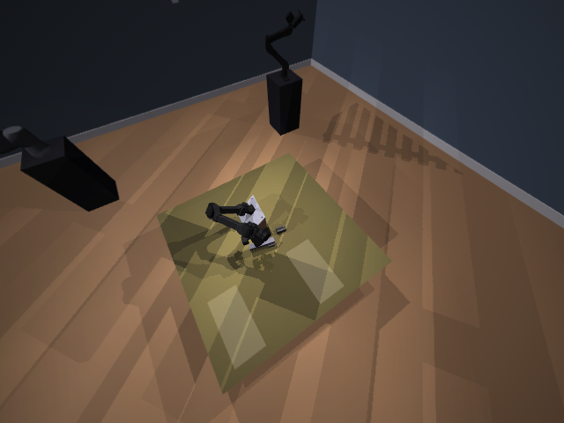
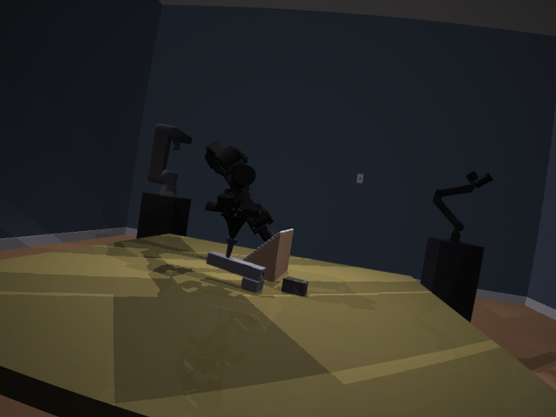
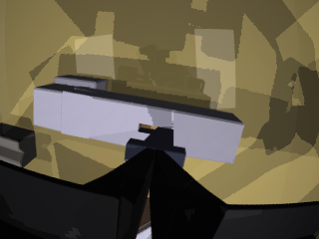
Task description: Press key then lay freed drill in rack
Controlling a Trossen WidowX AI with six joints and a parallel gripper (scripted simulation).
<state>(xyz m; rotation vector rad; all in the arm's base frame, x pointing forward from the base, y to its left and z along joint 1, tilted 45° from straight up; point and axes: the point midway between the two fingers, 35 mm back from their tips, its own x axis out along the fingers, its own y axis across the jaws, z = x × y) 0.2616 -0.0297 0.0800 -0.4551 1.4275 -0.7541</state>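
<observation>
My gripper tip is now 3 cm above the dark key. The rest, counted from my gripper tip: dark block 20 cm to the left, 12 cm below, 4 cm behind; then drill 8 cm below, 5 cm to the left; then grey block-shaped holder 9 cm below, 3 cm to the left.
</observation>
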